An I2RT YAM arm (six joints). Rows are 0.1 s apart.
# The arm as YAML. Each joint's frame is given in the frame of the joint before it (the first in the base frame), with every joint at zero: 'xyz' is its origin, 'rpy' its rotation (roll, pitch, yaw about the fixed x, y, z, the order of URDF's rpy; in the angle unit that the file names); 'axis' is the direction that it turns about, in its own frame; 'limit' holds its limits. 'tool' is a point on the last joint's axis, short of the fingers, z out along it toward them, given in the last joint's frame.
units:
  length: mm
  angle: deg
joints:
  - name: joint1
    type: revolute
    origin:
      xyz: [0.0, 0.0, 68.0]
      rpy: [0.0, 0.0, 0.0]
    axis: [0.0, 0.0, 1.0]
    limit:
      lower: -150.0
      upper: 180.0
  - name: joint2
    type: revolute
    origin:
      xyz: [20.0, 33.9, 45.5]
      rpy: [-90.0, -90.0, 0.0]
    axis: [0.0, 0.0, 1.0]
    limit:
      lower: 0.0
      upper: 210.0
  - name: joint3
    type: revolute
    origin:
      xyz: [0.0, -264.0, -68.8]
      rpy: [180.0, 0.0, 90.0]
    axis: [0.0, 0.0, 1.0]
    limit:
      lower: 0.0
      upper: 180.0
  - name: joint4
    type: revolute
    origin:
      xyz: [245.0, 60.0, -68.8]
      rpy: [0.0, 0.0, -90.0]
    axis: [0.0, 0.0, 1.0]
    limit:
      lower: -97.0
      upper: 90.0
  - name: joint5
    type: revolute
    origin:
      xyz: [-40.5, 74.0, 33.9]
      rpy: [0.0, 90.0, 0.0]
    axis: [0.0, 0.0, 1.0]
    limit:
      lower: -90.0
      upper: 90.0
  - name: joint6
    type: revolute
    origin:
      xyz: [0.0, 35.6, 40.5]
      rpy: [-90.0, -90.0, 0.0]
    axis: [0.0, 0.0, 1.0]
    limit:
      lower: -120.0
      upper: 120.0
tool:
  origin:
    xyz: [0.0, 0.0, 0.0]
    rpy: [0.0, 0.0, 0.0]
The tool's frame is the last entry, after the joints.
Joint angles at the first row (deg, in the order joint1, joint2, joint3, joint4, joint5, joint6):
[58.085, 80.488, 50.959, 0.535, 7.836, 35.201]
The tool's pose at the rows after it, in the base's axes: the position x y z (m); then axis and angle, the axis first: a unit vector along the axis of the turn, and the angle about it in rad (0 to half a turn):
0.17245, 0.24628, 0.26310, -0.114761, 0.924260, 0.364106, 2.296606
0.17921, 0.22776, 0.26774, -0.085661, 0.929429, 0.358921, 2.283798
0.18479, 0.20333, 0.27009, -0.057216, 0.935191, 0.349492, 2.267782
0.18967, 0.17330, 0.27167, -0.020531, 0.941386, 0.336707, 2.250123
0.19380, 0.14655, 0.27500, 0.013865, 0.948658, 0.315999, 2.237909
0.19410, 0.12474, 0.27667, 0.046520, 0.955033, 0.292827, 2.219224
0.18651, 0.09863, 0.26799, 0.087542, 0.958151, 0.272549, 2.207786
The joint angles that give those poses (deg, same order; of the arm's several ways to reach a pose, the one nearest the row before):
[56.053, 76.314, 49.276, 0.384, 8.929, 36.381]
[52.840, 73.450, 48.227, -1.256, 8.470, 37.059]
[48.708, 69.647, 46.239, -3.028, 7.529, 37.036]
[43.266, 65.101, 43.943, -5.343, 6.131, 36.971]
[37.824, 61.561, 43.157, -8.907, 4.973, 36.469]
[33.517, 58.478, 42.305, -11.749, 5.125, 36.009]
[28.687, 53.406, 38.478, -13.628, 4.841, 36.249]

